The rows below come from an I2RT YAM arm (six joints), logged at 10 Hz.
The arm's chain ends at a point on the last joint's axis. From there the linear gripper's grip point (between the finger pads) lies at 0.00 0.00 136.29 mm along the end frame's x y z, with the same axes.
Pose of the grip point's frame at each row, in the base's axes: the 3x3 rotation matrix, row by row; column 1 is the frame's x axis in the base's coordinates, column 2 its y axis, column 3 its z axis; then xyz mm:
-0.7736 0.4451 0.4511; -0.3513 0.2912 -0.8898; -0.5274 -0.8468 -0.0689; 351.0 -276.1 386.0
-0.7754 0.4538 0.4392; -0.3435 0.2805 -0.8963; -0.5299 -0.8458 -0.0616; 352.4 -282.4 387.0
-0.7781 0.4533 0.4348; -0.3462 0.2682 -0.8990; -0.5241 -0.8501 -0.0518; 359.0 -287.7 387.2
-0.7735 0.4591 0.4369; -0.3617 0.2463 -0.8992; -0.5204 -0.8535 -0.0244; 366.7 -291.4 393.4
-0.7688 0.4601 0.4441; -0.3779 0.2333 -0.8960; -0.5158 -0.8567 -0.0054; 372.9 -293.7 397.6
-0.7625 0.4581 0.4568; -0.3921 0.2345 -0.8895; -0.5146 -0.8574 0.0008; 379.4 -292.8 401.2
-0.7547 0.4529 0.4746; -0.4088 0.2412 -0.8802; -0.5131 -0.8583 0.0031; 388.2 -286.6 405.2
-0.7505 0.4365 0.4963; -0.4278 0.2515 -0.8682; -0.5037 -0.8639 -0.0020; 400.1 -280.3 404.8
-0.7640 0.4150 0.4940; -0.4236 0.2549 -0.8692; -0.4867 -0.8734 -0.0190; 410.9 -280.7 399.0
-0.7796 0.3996 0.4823; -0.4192 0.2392 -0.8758; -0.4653 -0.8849 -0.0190; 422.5 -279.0 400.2
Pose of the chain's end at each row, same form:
-0.7736 0.4451 0.4511; -0.3513 0.2912 -0.8898; -0.5274 -0.8468 -0.0689; 289.5 -154.8 395.4
-0.7754 0.4538 0.4392; -0.3435 0.2805 -0.8963; -0.5299 -0.8458 -0.0616; 292.5 -160.2 395.4
-0.7781 0.4533 0.4348; -0.3462 0.2682 -0.8990; -0.5241 -0.8501 -0.0518; 299.7 -165.2 394.3
-0.7735 0.4591 0.4369; -0.3617 0.2463 -0.8992; -0.5204 -0.8535 -0.0244; 307.2 -168.8 396.7
-0.7688 0.4601 0.4441; -0.3779 0.2333 -0.8960; -0.5158 -0.8567 -0.0054; 312.4 -171.6 398.3
-0.7625 0.4581 0.4568; -0.3921 0.2345 -0.8895; -0.5146 -0.8574 0.0008; 317.1 -171.6 401.1
-0.7547 0.4529 0.4746; -0.4088 0.2412 -0.8802; -0.5131 -0.8583 0.0031; 323.5 -166.6 404.8
-0.7505 0.4365 0.4963; -0.4278 0.2515 -0.8682; -0.5037 -0.8639 -0.0020; 332.5 -162.0 405.1
-0.7640 0.4150 0.4940; -0.4236 0.2549 -0.8692; -0.4867 -0.8734 -0.0190; 343.6 -162.2 401.6
-0.7796 0.3996 0.4823; -0.4192 0.2392 -0.8758; -0.4653 -0.8849 -0.0190; 356.8 -159.6 402.8

